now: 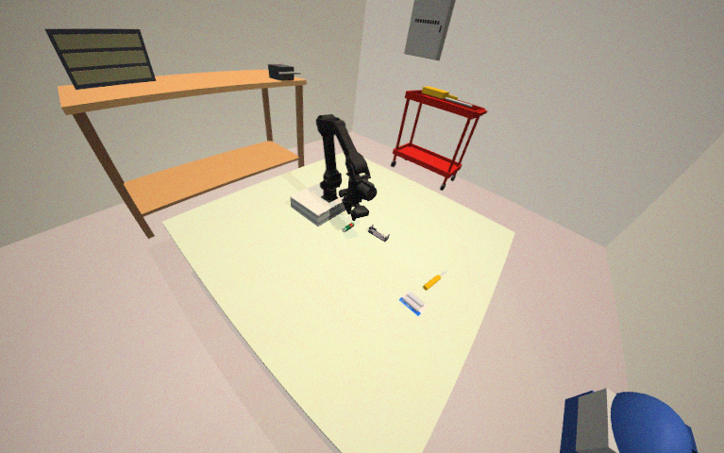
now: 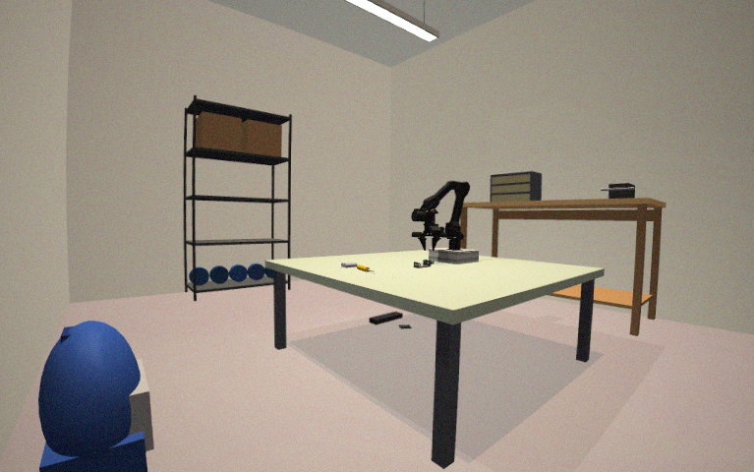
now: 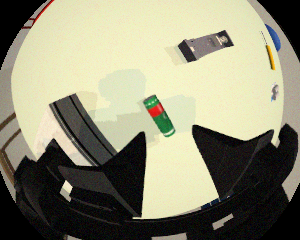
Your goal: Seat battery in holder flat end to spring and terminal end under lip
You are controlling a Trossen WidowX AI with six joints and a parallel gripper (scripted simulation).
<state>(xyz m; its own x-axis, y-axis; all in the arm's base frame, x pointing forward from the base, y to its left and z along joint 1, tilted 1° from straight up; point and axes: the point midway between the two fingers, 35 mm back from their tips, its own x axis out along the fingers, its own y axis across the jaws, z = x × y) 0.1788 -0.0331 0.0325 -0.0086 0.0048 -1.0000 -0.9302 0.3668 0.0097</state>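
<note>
Now: the battery 60 mm below my gripper tip, 10 mm to the right of it and 10 mm behind it. Also, from my gripper tip: orange-handled screwdriver: 450 mm ahead, 60 mm below, 40 mm to the left.
</note>
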